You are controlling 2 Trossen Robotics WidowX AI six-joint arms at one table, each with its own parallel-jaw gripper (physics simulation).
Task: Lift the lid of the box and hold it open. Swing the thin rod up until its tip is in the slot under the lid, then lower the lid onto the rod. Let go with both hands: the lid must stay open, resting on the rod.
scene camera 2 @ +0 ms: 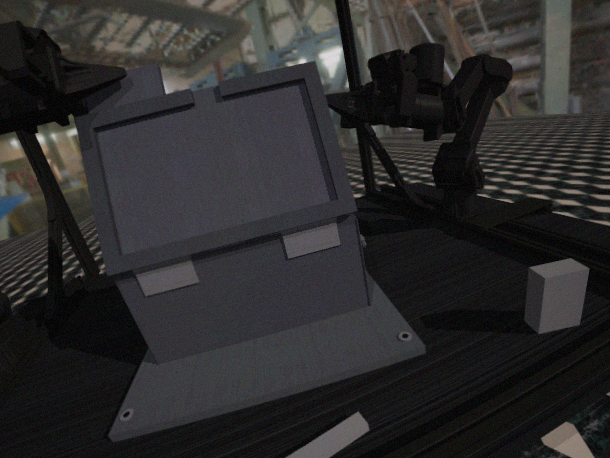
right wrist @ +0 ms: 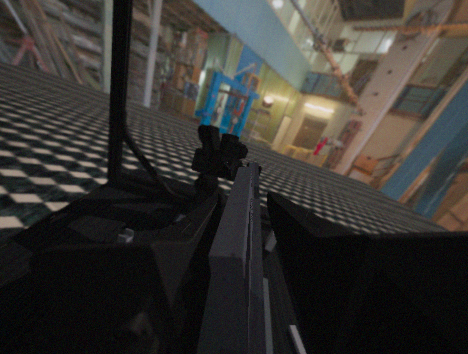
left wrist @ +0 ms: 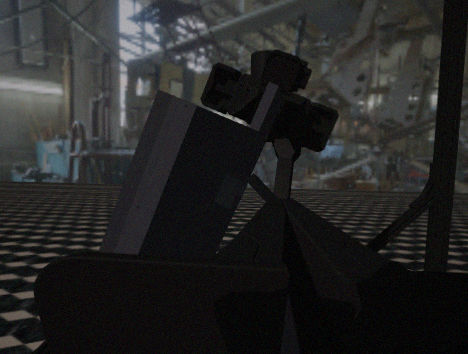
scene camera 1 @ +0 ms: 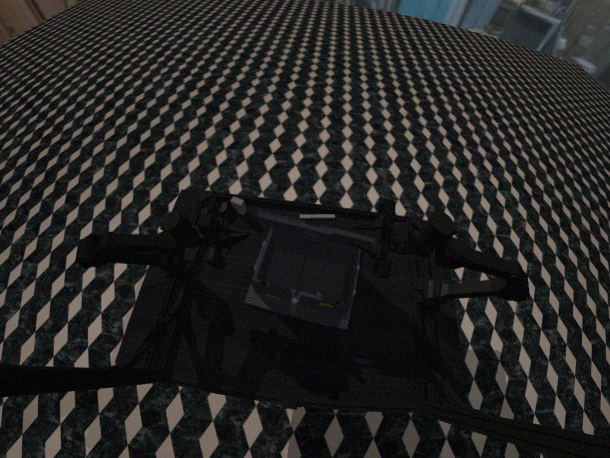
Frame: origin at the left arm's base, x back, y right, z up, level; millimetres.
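Where they show: left gripper, fingertip midpoint: (right wrist: 229, 170) (left wrist: 279, 210) (scene camera 1: 249, 233); right gripper, fingertip midpoint: (scene camera 2: 130, 79) (right wrist: 243, 199) (left wrist: 271, 99) (scene camera 1: 349, 234); left arm's base, origin of the base link: (scene camera 2: 460, 213) (right wrist: 200, 199) (scene camera 1: 181, 271); right arm's base, origin of the base link: (scene camera 2: 3, 366) (scene camera 1: 423, 302).
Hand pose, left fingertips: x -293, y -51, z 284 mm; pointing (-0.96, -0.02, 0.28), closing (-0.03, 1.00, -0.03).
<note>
Each offset is from my left fingertips to the top centre of the thing. "spot": to the spot under its first point.
The grey box (scene camera 1: 303, 277) (scene camera 2: 249, 300) stands on its base plate @[spot: dx -205, dy -173, dz -291 mm] (scene camera 2: 258, 382) with its lid (scene camera 2: 212, 168) (left wrist: 190, 175) (right wrist: 236, 228) raised steeply. My right gripper (right wrist: 243, 199) (left wrist: 271, 99) (scene camera 1: 385, 236) is open, and its fingers straddle the lid's top edge. My left gripper (left wrist: 279, 210) (scene camera 1: 226, 236) is shut and empty, low beside the box. A thin rod @[spot: dx -155, dy -4, dz -13 mm] (left wrist: 260, 187) slants up from near the left fingertips toward the lid's underside. I cannot tell whether its tip sits in the slot.
The left arm (scene camera 2: 439, 104) (right wrist: 218, 154) stands beyond the box. A black post @[spot: dx +255, dy +410, dz +88 mm] (scene camera 2: 349, 68) (right wrist: 118, 88) rises behind it. A pale strip @[dx -190, dy -275, dz -293 mm] (scene camera 2: 330, 438) (scene camera 1: 317, 216) lies on the dark table near the box. A pale block @[dx +140, dy -258, dz -227 mm] (scene camera 2: 530, 295) shows at the edge of scene camera 2's view.
</note>
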